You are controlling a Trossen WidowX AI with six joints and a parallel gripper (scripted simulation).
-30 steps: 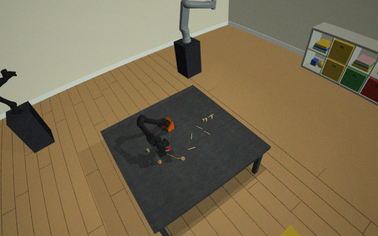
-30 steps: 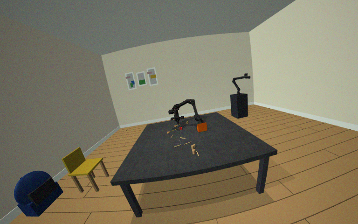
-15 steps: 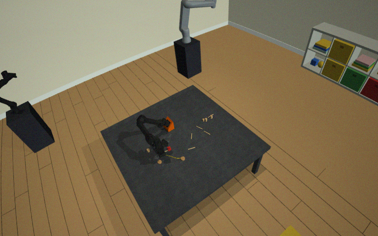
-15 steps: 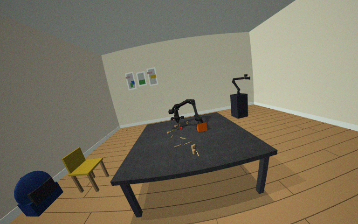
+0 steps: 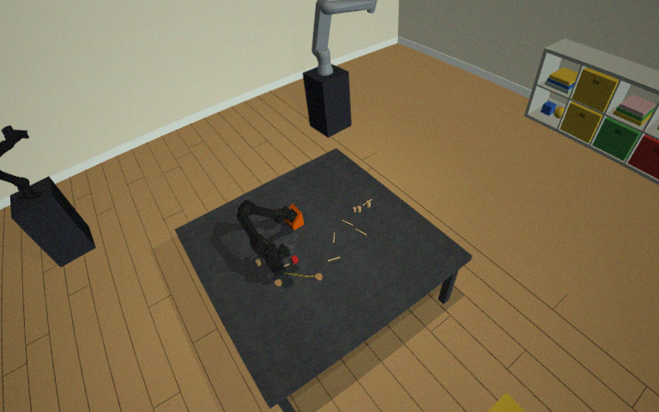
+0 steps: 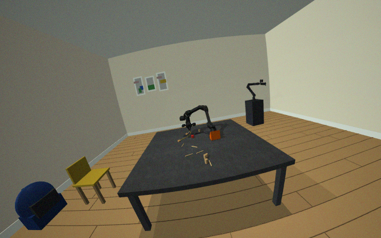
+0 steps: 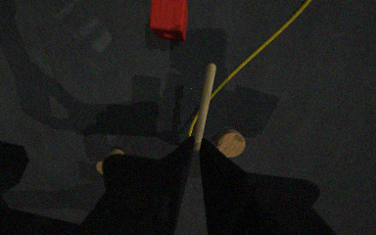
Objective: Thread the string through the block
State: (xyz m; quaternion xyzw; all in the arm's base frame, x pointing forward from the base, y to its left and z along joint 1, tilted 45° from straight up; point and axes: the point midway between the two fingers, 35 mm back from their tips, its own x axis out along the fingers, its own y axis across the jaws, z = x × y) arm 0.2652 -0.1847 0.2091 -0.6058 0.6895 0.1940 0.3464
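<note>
Right now my gripper tip is 2 cm past the red block, 12 cm to the right of it and 4 cm above it. Round my gripper tip: round wooden button 16 cm ahead, 16 cm to the left, 5 cm below; then thin wooden stick 2 cm to the left.
</note>
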